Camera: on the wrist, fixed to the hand. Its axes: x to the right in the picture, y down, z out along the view.
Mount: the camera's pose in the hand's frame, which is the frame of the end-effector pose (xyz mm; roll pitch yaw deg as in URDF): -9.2 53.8 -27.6 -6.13 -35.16 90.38
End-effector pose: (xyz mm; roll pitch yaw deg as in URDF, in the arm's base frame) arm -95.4 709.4 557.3 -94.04 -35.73 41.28
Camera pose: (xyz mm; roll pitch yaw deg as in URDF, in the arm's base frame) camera -57.7 700.9 509.9 -60.04 44.28 87.49
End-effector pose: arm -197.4 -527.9 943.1 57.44 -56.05 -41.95
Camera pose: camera -185.1 -468.7 952.5 -97.65 -33.60 141.17
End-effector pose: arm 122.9 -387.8 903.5 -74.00 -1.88 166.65
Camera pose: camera 132.7 -378.1 843.9 -8.07 38.83 -104.46
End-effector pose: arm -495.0 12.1 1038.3 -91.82 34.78 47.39
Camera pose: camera -499.0 -35.5 1000.1 45.91 43.08 178.58
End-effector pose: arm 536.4 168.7 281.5 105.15 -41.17 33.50
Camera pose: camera 491.2 153.9 320.0 -137.15 -28.50 -85.38
